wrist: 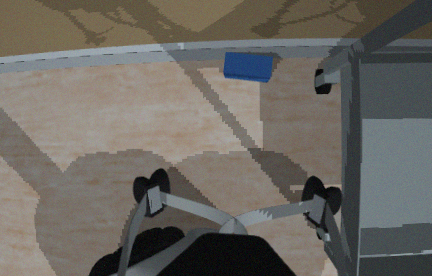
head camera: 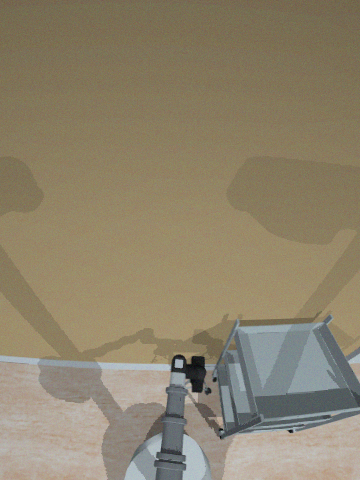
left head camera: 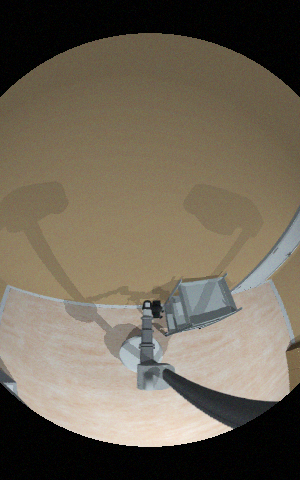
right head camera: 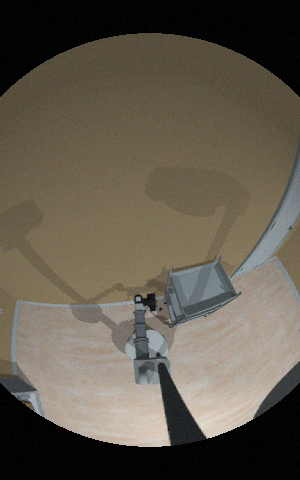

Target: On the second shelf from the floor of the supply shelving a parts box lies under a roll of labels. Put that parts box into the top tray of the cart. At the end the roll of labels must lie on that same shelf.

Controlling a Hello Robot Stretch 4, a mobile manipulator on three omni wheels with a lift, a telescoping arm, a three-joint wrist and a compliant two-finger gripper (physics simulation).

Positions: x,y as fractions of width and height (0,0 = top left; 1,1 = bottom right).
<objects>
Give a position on a grey cart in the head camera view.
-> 0.78,0.79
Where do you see a grey cart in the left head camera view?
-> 0.67,0.63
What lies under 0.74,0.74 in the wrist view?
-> The gripper.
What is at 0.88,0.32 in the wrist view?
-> A grey cart.
</objects>
